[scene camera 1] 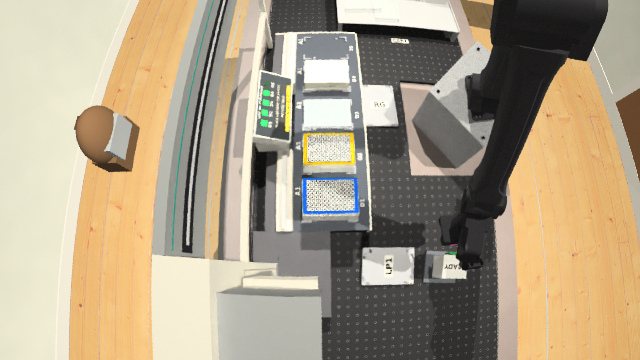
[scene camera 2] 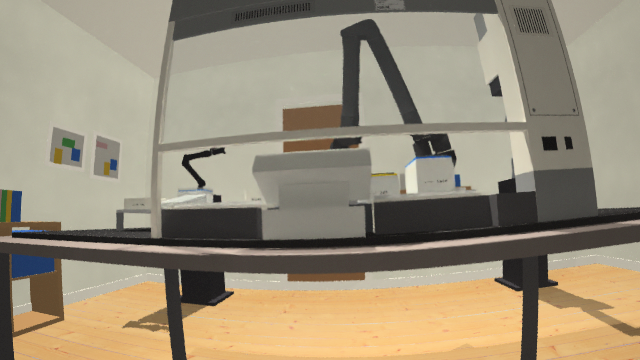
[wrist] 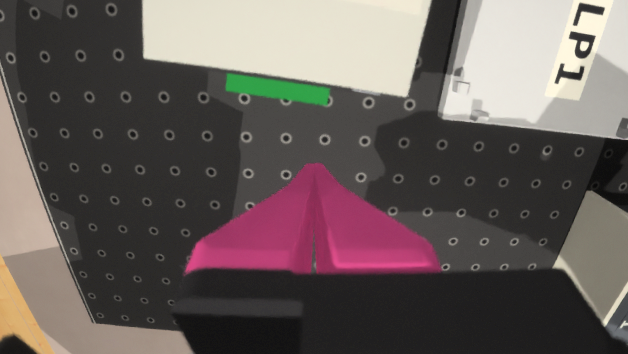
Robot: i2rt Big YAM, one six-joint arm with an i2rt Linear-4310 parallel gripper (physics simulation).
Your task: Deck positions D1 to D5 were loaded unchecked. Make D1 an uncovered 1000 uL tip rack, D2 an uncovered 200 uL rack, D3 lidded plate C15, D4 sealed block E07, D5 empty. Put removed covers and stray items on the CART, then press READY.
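Where they show: gripper, fingertip midpoint: (scene camera 1: pixel 446 239) (wrist: pixel 314 176); arm's base at its link origin: (scene camera 1: pixel 483 96).
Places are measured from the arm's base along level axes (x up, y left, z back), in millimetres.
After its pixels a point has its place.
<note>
My gripper (scene camera 1: pixel 453 245) {x -150, y 344, z -96 mm} (wrist: pixel 314 176) {x -150, y 344, z -96 mm} is shut and empty, its pink fingertips beside the READY box (scene camera 1: pixel 449 267) {x -113, y 418, z -106 mm} (wrist: pixel 280 40) {x -114, y 397, z -86 mm}. A green strip (wrist: pixel 277 89) {x -123, y 383, z -84 mm} shows on the box's near side; in scene camera 1 the gripper partly covers the box. A blue-rimmed uncovered tip rack (scene camera 1: pixel 330 195) {x -64, y 241, z -404 mm} (scene camera 2: pixel 430 175) {x -109, y 228, z -468 mm} stands at D1. A yellow-rimmed uncovered rack (scene camera 1: pixel 329 148) {x -98, y 117, z -404 mm} (scene camera 2: pixel 384 186) {x -127, y 127, z -469 mm} stands at D2. A pale lidded plate (scene camera 1: pixel 327 113) {x -145, y -4, z -406 mm} lies at D3. A white block (scene camera 1: pixel 326 73) {x -120, y -123, z -407 mm} stands at D4. D5 (scene camera 1: pixel 325 47) {x -161, y -260, z -408 mm} is empty. Clear pieces lie on the white cart (scene camera 1: pixel 430 21) {x -158, y -418, z -23 mm}.
The LP1 plate (scene camera 1: pixel 376 266) {x -208, y 403, z -278 mm} (wrist: pixel 520 60) {x -208, y 393, z -210 mm} lies next to the READY box. The RG plate (scene camera 1: pixel 381 114) {x -210, y -39, z -242 mm} lies beside the deck. A status panel (scene camera 1: pixel 272 107) {x -92, y 3, z -549 mm} with green lights stands behind the deck. A grey angled block (scene camera 1: pixel 447 127) {x -110, y 43, z -75 mm} is near the arm's base.
</note>
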